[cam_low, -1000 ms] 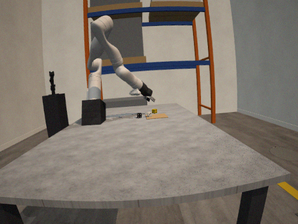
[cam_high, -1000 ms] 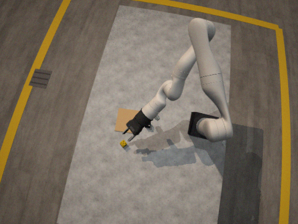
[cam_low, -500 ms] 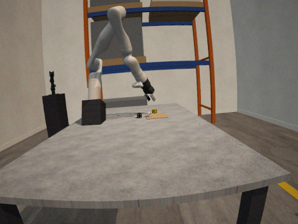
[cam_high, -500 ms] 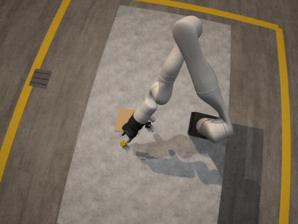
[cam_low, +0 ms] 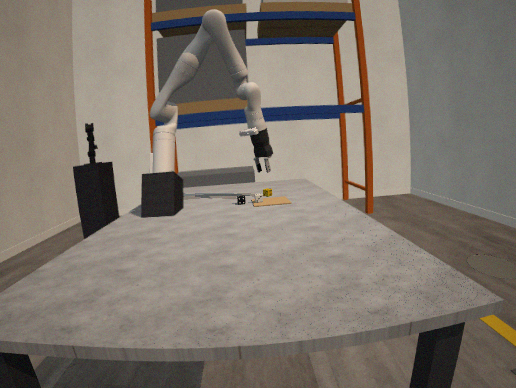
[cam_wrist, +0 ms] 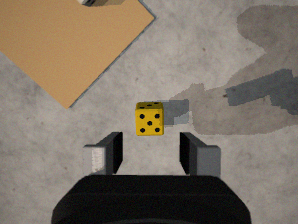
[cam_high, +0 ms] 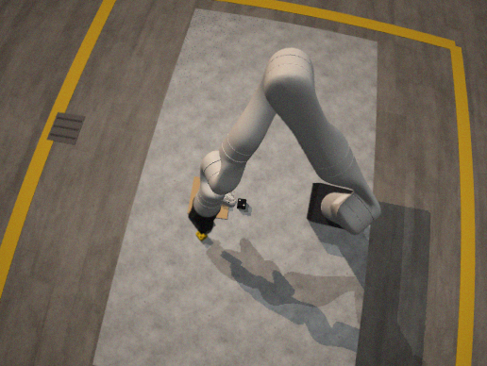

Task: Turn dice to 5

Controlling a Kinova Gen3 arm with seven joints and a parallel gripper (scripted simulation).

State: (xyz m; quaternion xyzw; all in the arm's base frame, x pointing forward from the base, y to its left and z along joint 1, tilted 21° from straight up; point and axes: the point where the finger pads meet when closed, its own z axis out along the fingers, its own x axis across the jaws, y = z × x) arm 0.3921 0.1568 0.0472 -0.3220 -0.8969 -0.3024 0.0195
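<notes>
Right now the yellow die is 1 cm ahead of my hand, 1 cm to the left of it and 11 cm below it. The rest, counted from my hand: white die (2 cm behind, 13 cm to the right, 11 cm below); tan mat (2 cm ahead, 13 cm to the right, 12 cm below); black die (9 cm behind, 13 cm to the right, 11 cm below).
</notes>
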